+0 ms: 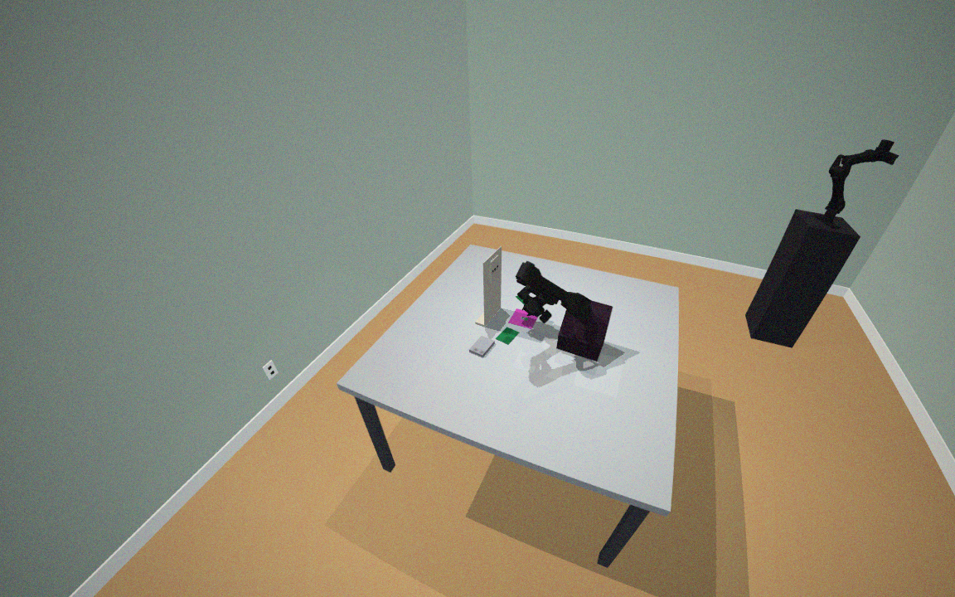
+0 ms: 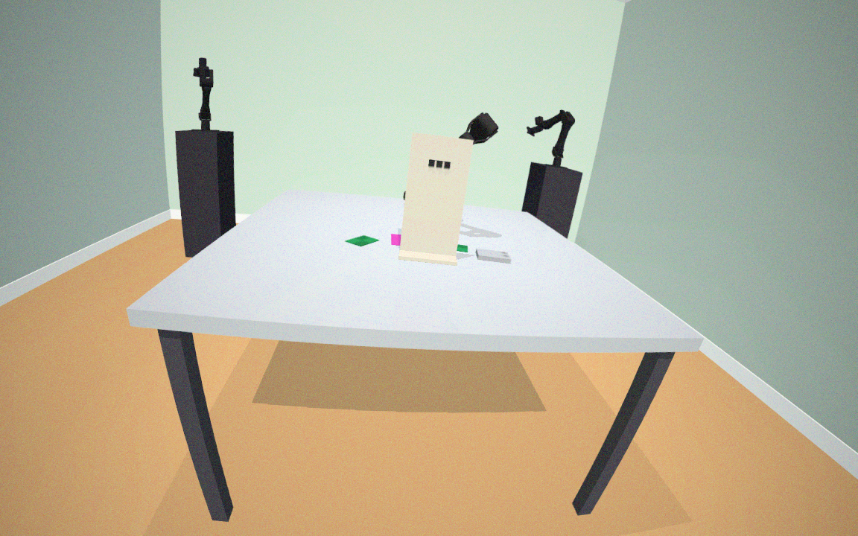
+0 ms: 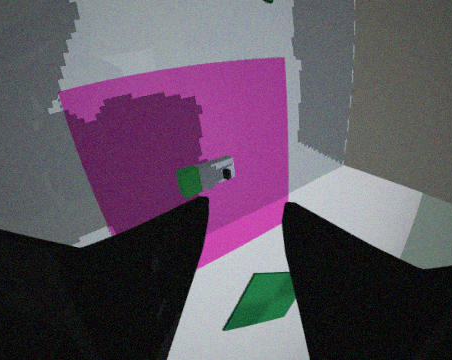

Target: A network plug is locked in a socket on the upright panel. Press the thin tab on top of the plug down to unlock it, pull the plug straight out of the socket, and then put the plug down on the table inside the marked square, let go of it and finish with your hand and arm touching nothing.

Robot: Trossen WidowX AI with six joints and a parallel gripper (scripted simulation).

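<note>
Right now my gripper tip is 30 mm above the network plug. The rest, counted from my gripper tip: magenta marked square: 40 mm below; then beige upright panel: 160 mm ahead, 50 mm to the left, 120 mm above.
</note>
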